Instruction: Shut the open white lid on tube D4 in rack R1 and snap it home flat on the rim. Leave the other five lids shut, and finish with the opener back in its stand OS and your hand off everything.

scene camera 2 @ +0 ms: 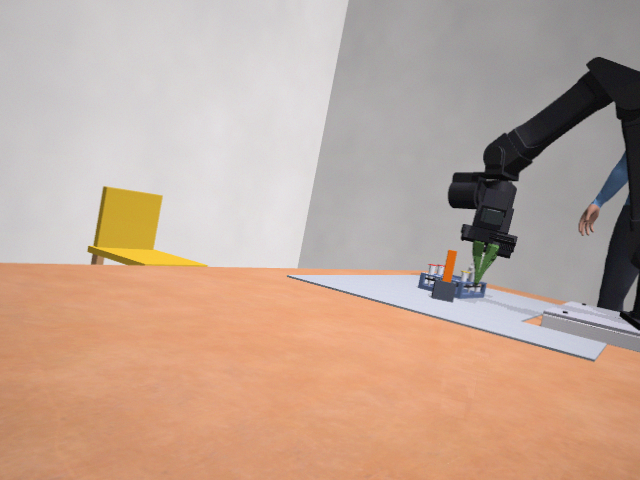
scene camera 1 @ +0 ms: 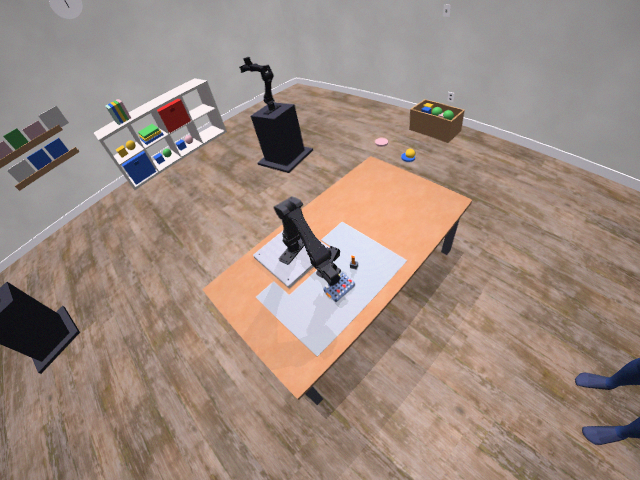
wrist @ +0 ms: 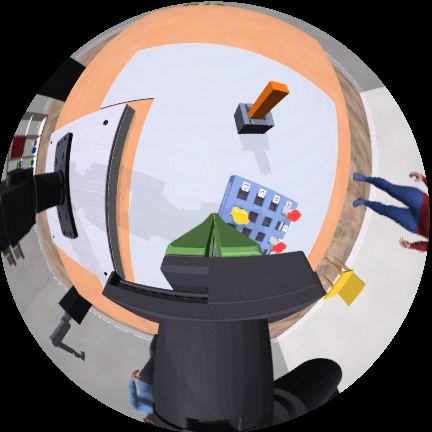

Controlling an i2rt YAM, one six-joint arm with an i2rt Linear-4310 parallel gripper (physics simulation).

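Seen in the pictures: gripper, between the fingertips: (scene camera 2: 475, 284) (wrist: 213, 217); arm's base, origin of its link: (scene camera 1: 294, 249) (wrist: 62, 186).
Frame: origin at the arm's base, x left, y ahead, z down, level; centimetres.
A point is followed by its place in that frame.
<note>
The blue rack R1 (scene camera 1: 333, 296) @[x -14.6, y 34.1, z -0.6 cm] (scene camera 2: 465, 294) @[x -3.7, y 30.3, z 1.8 cm] (wrist: 258, 188) @[x -2.1, y 33.5, z -0.5 cm] stands on the mat. A yellow-lidded tube (scene camera 2: 464, 273) @[x -3.9, y 30.9, z -2.2 cm] (wrist: 240, 216) @[x -4.6, y 31.2, z -2.3 cm] and two red lids (wrist: 294, 215) @[x -4.3, y 37.3, z -2.3 cm] (wrist: 279, 247) @[x -8.1, y 36.3, z -2.3 cm] show in it in the wrist view. Tube D4 and its white lid are hidden behind my gripper in the wrist view and too small to tell elsewhere. My gripper (scene camera 2: 477, 282) @[x -5.4, y 28.9, z -0.3 cm] (wrist: 213, 217) @[x -5.4, y 28.9, z -0.3 cm] is shut and empty, its green fingertips low at the rack's D side. The orange opener (scene camera 1: 353, 258) @[x 6.2, y 33.3, z -4.8 cm] (scene camera 2: 450, 265) @[x 6.7, y 32.8, z -3.5 cm] (wrist: 270, 99) @[x 5.8, y 32.9, z -4.4 cm] stands upright in its dark stand OS (scene camera 1: 353, 265) @[x 5.1, y 33.6, z -0.4 cm] (scene camera 2: 443, 290) @[x 7.7, y 33.0, z 0.8 cm] (wrist: 246, 121) @[x 4.9, y 31.9, z -0.7 cm], apart from the rack.
The pale mat (scene camera 1: 376, 254) @[x 18.3, y 39.8, z 2.5 cm] (scene camera 2: 372, 296) @[x 22.8, y 41.0, z 2.5 cm] (wrist: 180, 70) @[x 16.9, y 23.2, z 2.5 cm] lies on the orange table (scene camera 1: 408, 193) @[x 70.0, y 36.8, z 2.8 cm] (scene camera 2: 206, 361) @[x 70.4, y 39.8, z 2.8 cm] (wrist: 210, 27). The arm's base plate (scene camera 1: 290, 277) @[x -15.5, y 9.0, z 0.0 cm] (scene camera 2: 584, 321) @[x 11.0, y 11.2, z 0.4 cm] (wrist: 90, 150) @[x 4.1, y 11.0, z 0.1 cm] borders the mat. A yellow chair (scene camera 2: 129, 219) (wrist: 349, 286) stands beyond the table.
</note>
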